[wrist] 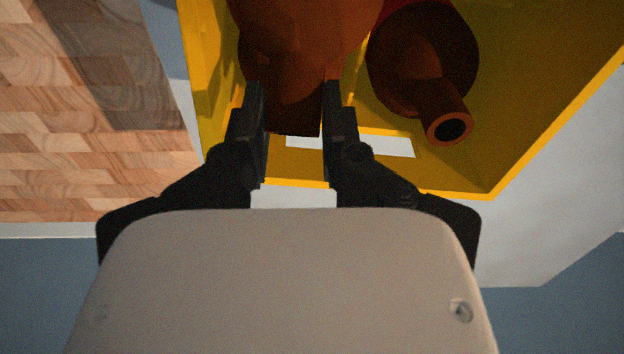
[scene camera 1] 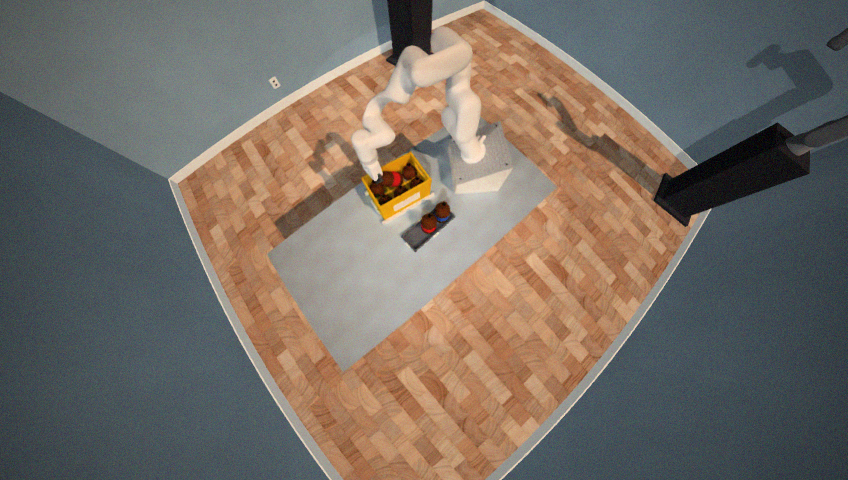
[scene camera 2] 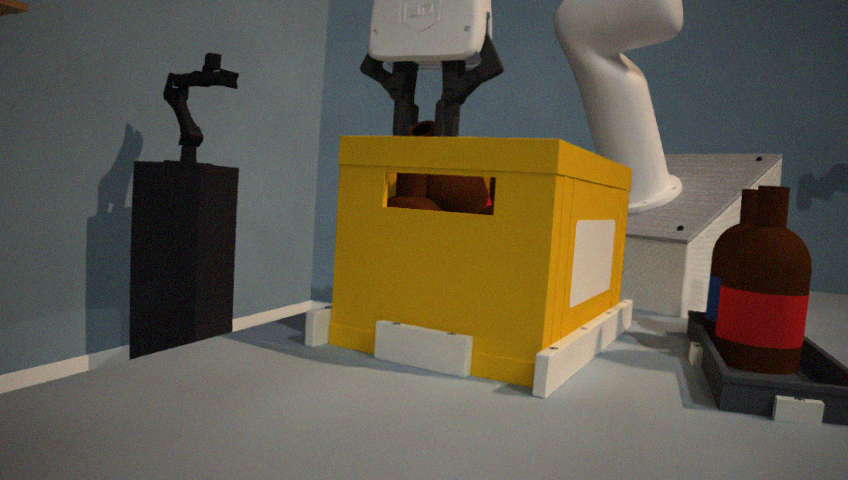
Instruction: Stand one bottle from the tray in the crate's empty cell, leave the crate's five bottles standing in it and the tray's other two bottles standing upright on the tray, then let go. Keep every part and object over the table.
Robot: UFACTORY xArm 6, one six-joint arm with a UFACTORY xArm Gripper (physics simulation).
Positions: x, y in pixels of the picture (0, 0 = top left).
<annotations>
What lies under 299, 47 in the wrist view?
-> A red-labelled bottle.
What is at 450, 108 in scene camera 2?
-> My gripper.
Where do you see a red-labelled bottle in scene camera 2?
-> At 764, 292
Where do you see a white block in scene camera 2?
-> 785, 409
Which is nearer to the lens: the blue-labelled bottle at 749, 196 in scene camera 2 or the red-labelled bottle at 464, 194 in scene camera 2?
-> The red-labelled bottle.
</annotations>
